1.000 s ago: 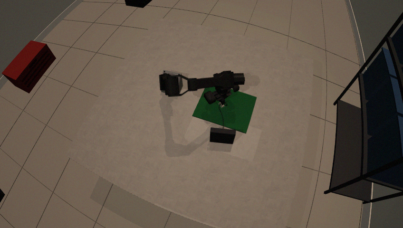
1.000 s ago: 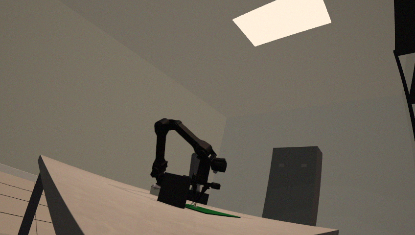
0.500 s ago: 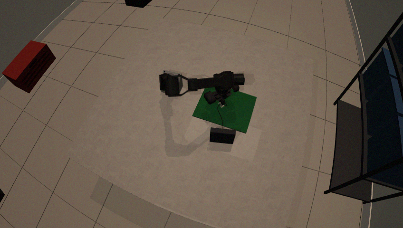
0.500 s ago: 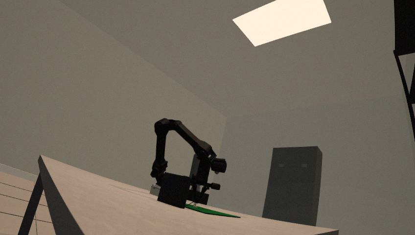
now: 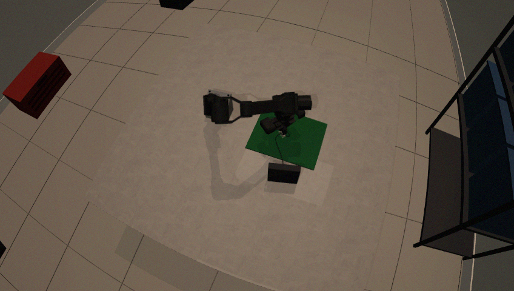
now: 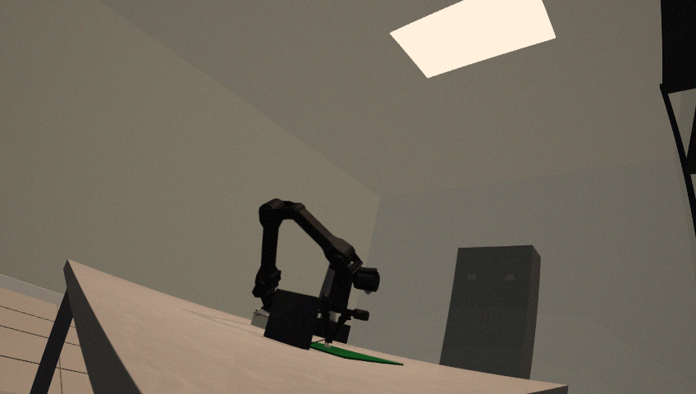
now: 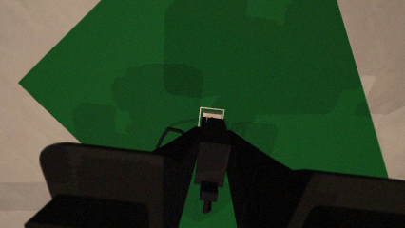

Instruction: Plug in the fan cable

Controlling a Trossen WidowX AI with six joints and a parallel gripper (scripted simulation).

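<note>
Right now my gripper tip is 1 cm short of the black fan cable plug and 1 cm below it. Round my gripper tip: black fan 9 cm ahead, 19 cm to the right, 3 cm above; green board 3 cm ahead, 4 cm below.
</note>
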